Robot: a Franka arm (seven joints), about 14 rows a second.
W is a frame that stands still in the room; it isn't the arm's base.
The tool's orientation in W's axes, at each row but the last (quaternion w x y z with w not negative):
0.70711 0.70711 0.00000 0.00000
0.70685 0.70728 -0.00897 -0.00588
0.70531 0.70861 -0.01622 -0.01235
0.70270 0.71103 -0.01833 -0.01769
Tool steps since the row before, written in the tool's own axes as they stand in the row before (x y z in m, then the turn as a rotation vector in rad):
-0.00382 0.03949 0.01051 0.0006 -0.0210 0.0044
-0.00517 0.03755 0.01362 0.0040 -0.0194 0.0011
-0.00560 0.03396 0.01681 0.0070 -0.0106 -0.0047
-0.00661 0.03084 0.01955 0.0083 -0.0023 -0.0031
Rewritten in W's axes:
-0.00382 -0.01051 0.03949 0.0006 -0.0044 -0.0210
-0.00562 -0.01353 0.03752 0.0041 -0.0012 -0.0194
-0.00646 -0.01672 0.03385 0.0072 0.0045 -0.0105
-0.00763 -0.01955 0.03060 0.0084 0.0027 -0.0023

